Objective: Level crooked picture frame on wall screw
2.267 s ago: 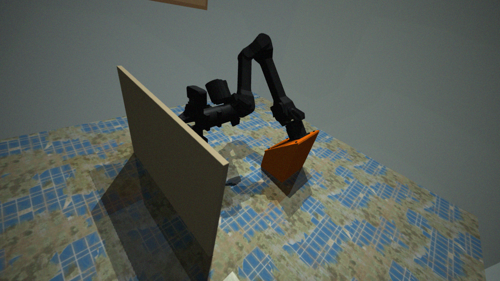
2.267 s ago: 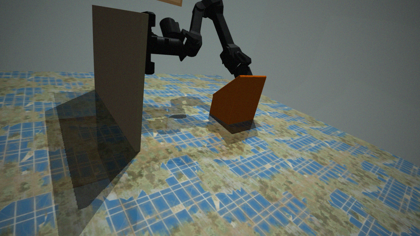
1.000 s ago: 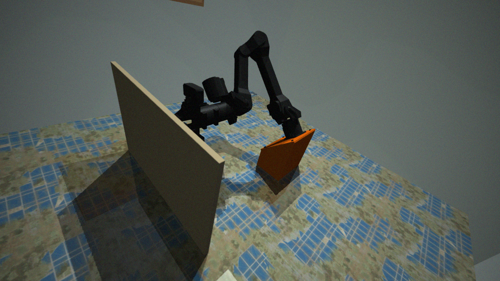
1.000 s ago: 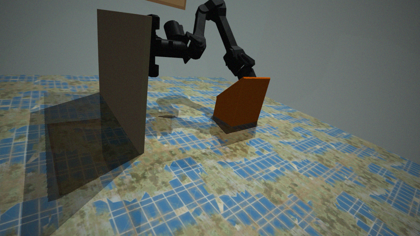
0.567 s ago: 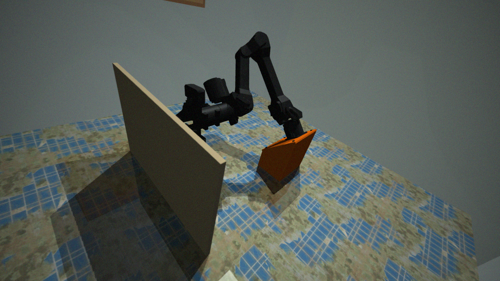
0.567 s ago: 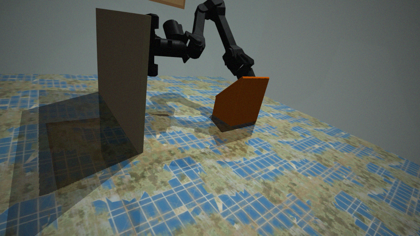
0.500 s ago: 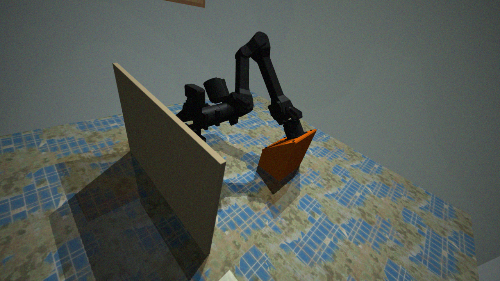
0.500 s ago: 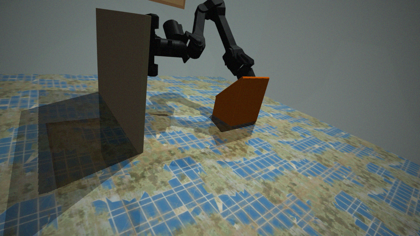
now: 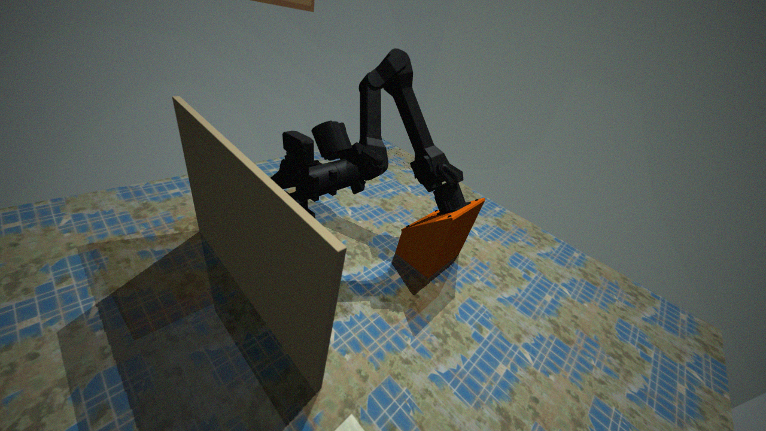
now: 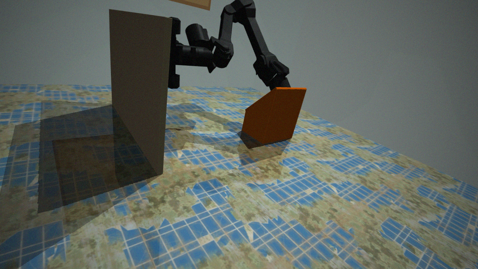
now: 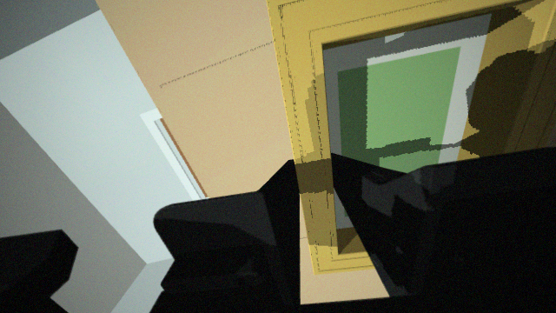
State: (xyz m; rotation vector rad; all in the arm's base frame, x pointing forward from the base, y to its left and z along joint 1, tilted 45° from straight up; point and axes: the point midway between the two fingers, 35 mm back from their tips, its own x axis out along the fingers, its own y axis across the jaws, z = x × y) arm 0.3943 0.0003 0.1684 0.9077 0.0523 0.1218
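Now: gripper tip 5 cm above the picture frame and 1 cm to the right of it. From my gripper tip the other things lie so: wall panel (7 cm below, 2 cm ahead, 1 cm to the left).
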